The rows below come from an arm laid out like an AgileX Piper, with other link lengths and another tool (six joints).
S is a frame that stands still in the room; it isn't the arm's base.
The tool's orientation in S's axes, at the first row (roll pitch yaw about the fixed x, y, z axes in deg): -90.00, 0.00, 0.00
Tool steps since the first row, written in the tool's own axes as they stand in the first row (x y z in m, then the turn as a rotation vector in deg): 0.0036, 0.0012, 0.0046, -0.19, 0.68, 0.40; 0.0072, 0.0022, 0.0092, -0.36, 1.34, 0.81; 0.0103, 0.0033, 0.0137, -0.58, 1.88, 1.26; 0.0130, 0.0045, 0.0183, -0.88, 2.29, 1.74; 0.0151, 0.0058, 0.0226, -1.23, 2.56, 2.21; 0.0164, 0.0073, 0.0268, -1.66, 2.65, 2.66; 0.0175, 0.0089, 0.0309, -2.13, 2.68, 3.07; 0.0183, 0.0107, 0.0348, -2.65, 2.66, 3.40; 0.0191, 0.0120, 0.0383, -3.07, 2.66, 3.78; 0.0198, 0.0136, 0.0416, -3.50, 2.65, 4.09
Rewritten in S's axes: 0.0036, 0.0046, -0.0012, -0.19, 0.40, -0.68; 0.0072, 0.0092, -0.0022, -0.36, 0.81, -1.34; 0.0103, 0.0137, -0.0033, -0.58, 1.26, -1.88; 0.0130, 0.0183, -0.0045, -0.88, 1.74, -2.29; 0.0151, 0.0226, -0.0058, -1.23, 2.21, -2.56; 0.0164, 0.0268, -0.0073, -1.66, 2.66, -2.65; 0.0175, 0.0309, -0.0089, -2.13, 3.07, -2.68; 0.0183, 0.0348, -0.0107, -2.65, 3.40, -2.66; 0.0191, 0.0383, -0.0120, -3.07, 3.78, -2.66; 0.0198, 0.0416, -0.0136, -3.50, 4.09, -2.65
